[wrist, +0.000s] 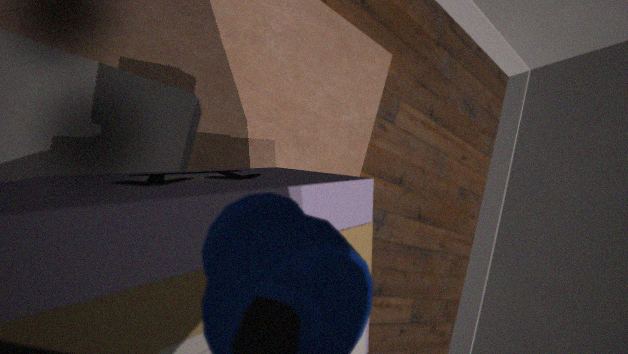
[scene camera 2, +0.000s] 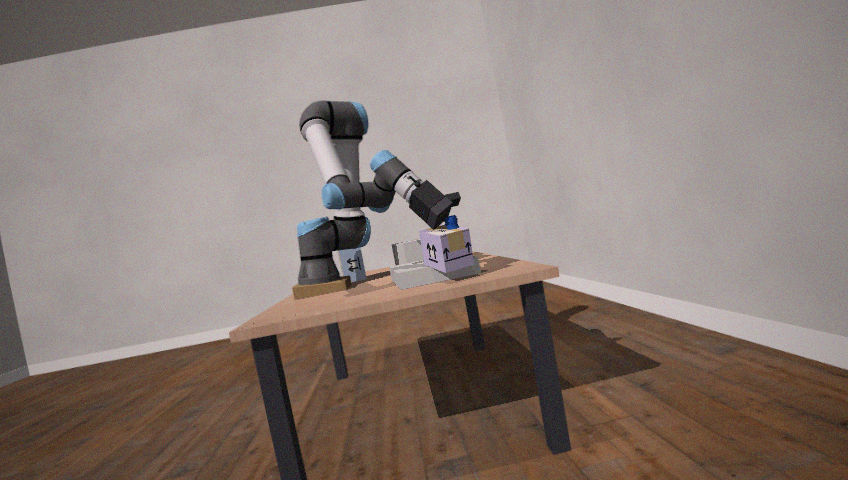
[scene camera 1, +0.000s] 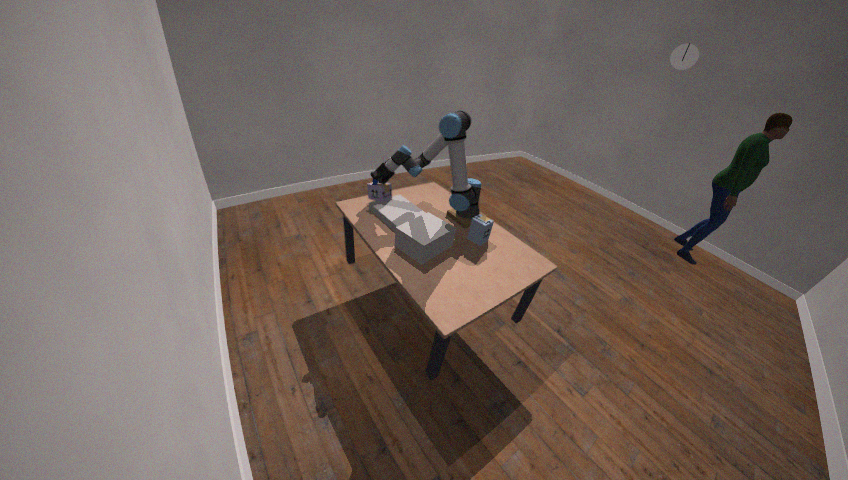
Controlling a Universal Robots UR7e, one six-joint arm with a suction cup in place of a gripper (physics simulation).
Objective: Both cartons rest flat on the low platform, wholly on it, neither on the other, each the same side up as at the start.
On the table rests a tall grey block. I also see my suction cup and a low grey platform.
